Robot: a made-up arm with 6 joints. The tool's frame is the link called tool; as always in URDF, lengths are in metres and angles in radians. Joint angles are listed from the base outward.
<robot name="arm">
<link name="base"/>
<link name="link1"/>
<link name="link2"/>
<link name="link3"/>
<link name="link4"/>
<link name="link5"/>
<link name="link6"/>
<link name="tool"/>
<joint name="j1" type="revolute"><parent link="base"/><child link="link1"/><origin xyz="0.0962 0.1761 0.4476" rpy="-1.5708 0.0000 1.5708"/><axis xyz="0 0 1"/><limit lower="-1.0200" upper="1.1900"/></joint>
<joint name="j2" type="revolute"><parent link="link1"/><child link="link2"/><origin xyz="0.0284 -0.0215 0.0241" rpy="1.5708 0.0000 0.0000"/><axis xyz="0 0 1"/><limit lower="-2.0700" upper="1.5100"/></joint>
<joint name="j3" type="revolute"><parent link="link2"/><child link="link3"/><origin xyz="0.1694 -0.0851 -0.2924" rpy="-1.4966 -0.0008 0.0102"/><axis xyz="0 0 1"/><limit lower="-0.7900" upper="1.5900"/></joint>
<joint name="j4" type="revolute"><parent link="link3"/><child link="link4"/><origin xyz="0.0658 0.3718 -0.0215" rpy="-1.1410 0.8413 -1.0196"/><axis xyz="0 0 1"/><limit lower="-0.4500" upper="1.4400"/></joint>
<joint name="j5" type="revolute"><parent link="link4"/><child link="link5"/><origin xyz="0.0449 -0.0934 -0.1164" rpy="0.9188 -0.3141 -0.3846"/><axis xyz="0 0 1"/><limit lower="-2.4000" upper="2.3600"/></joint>
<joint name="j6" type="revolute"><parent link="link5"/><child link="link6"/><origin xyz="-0.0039 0.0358 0.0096" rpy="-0.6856 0.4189 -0.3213"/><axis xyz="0 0 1"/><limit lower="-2.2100" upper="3.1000"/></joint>
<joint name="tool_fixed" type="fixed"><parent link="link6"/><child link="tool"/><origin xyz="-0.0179 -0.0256 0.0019" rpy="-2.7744 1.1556 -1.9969"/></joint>
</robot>
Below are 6 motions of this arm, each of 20 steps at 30 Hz.
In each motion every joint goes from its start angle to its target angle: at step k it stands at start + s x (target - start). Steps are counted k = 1, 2, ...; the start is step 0. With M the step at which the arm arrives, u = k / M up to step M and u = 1 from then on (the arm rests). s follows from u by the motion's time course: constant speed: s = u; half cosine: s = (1 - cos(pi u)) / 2; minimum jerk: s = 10 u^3 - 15 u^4 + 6 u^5.
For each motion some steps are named. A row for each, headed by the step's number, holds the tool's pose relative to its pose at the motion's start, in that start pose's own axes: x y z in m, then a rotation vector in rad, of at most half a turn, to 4 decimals.
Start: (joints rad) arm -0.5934 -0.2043 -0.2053 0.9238 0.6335 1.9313
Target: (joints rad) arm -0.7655 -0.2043 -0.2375 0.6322 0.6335 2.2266
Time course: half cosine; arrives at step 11
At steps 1, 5, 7, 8, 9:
1: -0.0021 0.0005 -0.0011 0.0019 0.0011 -0.0020
5: -0.0435 0.0118 -0.0233 0.0397 0.0217 -0.0418
7: -0.0714 0.0209 -0.0374 0.0659 0.0335 -0.0678
8: -0.0832 0.0251 -0.0433 0.0773 0.0381 -0.0788
9: -0.0923 0.0285 -0.0478 0.0861 0.0414 -0.0873

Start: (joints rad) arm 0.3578 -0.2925 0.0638 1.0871 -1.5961 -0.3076
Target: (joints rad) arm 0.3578 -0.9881 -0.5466 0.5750 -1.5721 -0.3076
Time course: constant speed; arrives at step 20
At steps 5, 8, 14, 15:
5: -0.0347 0.0015 0.0039 -0.0040 0.1704 0.2111
8: -0.0577 0.0006 0.0113 0.0116 0.2657 0.3490
14: -0.1049 -0.0067 0.0378 0.0836 0.4361 0.6439
15: -0.1126 -0.0087 0.0436 0.1009 0.4616 0.6950

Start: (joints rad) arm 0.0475 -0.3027 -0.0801 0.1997 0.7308 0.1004
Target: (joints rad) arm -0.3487 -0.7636 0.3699 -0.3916 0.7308 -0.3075
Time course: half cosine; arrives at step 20
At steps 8, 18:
8: -0.0063 -0.0035 -0.0263 0.1807 0.1786 0.1262
18: -0.0280 -0.0005 -0.1031 0.4578 0.4434 0.2295

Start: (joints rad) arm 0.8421 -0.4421 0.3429 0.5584 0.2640 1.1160
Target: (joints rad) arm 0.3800 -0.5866 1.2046 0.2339 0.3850 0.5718
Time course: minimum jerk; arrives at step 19
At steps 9, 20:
9: 0.0083 0.0766 -0.0338 0.1627 0.2121 0.0061
20: 0.0415 0.1725 -0.0916 0.4066 0.4266 -0.1302

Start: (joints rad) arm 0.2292 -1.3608 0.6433 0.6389 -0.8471 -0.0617
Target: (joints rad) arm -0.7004 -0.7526 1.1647 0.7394 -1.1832 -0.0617
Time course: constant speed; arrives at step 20
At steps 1, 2, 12, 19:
1: 0.0067 0.0005 -0.0217 -0.0247 -0.0314 -0.0199
2: 0.0133 -0.0001 -0.0431 -0.0491 -0.0636 -0.0379
12: 0.0686 -0.0606 -0.2312 -0.2789 -0.4065 -0.1090
19: 0.0896 -0.1480 -0.3274 -0.4289 -0.6365 -0.0322

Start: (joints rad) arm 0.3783 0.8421 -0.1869 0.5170 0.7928 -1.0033
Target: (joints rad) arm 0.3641 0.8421 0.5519 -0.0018 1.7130 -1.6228
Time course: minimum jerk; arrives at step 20
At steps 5, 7, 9, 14, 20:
5: 0.0242 0.0034 -0.0098 0.0511 -0.0706 -0.0924
7: 0.0556 0.0044 -0.0213 0.1082 -0.1680 -0.2064
9: 0.0968 0.0001 -0.0346 0.1682 -0.3067 -0.3489
14: 0.1939 -0.0380 -0.0590 0.2342 -0.6978 -0.6704
20: 0.2258 -0.0615 -0.0651 0.2238 -0.8557 -0.7782

